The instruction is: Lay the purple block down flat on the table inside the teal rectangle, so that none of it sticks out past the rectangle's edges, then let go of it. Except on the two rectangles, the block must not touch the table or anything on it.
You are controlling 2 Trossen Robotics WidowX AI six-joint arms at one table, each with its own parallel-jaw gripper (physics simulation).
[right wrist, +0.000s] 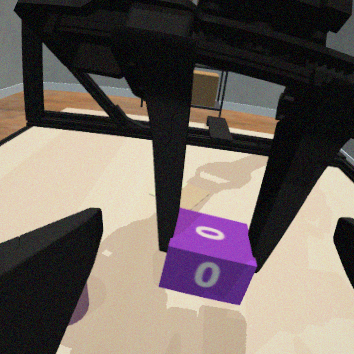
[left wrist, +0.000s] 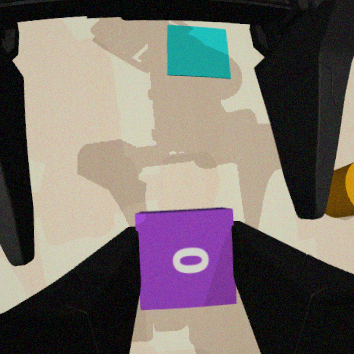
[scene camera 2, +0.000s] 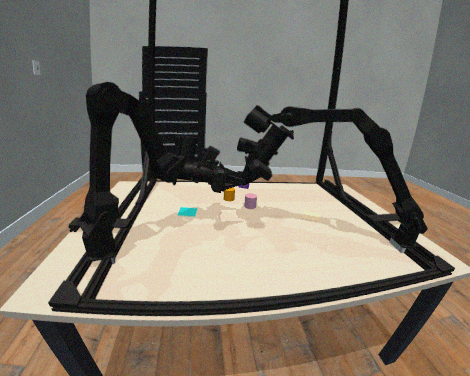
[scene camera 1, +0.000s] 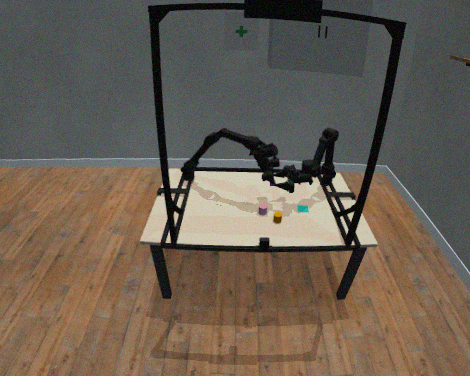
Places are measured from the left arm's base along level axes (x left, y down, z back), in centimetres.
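Where they show: left gripper, fingertip midpoint: (right wrist: 206, 260) (left wrist: 183, 235) (scene camera 2: 241, 182) (scene camera 1: 273, 182); right gripper, fingertip midpoint: (right wrist: 222, 225) (left wrist: 182, 242) (scene camera 2: 242, 178) (scene camera 1: 273, 180); left arm's base, link origin: (scene camera 2: 404, 242) (scene camera 1: 188, 178); right arm's base, link origin: (scene camera 2: 100, 252) (scene camera 1: 326, 183).
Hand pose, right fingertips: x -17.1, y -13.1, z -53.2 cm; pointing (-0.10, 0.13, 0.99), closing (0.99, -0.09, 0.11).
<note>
Things, the pixels of their top centre, and the offset from my right fingertips. "*": a spot on its surface instead. Level surfaces: height alone.
- purple block, top centre: (left wrist: 190, 257) (right wrist: 212, 227) (scene camera 2: 243, 179) (scene camera 1: 272, 181) dx -0.3, dy +0.5, dz +0.5 cm
- teal rectangle, surface spot: (left wrist: 196, 57) (scene camera 2: 190, 211) (scene camera 1: 301, 208) * dx -4.0, dy +14.9, dz -17.2 cm
- orange cylinder, top centre: (scene camera 2: 229, 188) (scene camera 1: 278, 214) dx -17.0, dy +10.5, dz -3.2 cm
- pink cylinder, top centre: (right wrist: 55, 267) (scene camera 2: 251, 195) (scene camera 1: 263, 206) dx -10.8, dy +10.4, dz +4.9 cm
- table, surface height: dy +15.0 cm
- pale yellow rectangle, surface spot: (scene camera 2: 314, 216) * dx -3.6, dy +14.9, dz +28.7 cm
The purple block (scene camera 1: 272, 184) (scene camera 2: 244, 186) (left wrist: 187, 285) (right wrist: 207, 275) is held above the table, a white 0 on its faces. My left gripper (left wrist: 183, 235) (right wrist: 206, 260) is shut on it, one finger at each side. My right gripper (right wrist: 222, 225) is open; in the left wrist view its fingers come in from the top, wide apart, with their tips out to either side of the block. Whether they are level with it is unclear. The teal rectangle (scene camera 1: 303, 209) (scene camera 2: 187, 212) (left wrist: 196, 57) lies flat on the table, partly shadowed, away from the block.
An orange cylinder (scene camera 1: 278, 217) (scene camera 2: 229, 194) (left wrist: 341, 196) and a pink cylinder (scene camera 1: 263, 210) (scene camera 2: 250, 201) (right wrist: 80, 305) stand on the table (scene camera 2: 240, 280). A pale yellow rectangle (scene camera 2: 314, 216) is faint under an arm's shadow. The two arms meet closely over the table.
</note>
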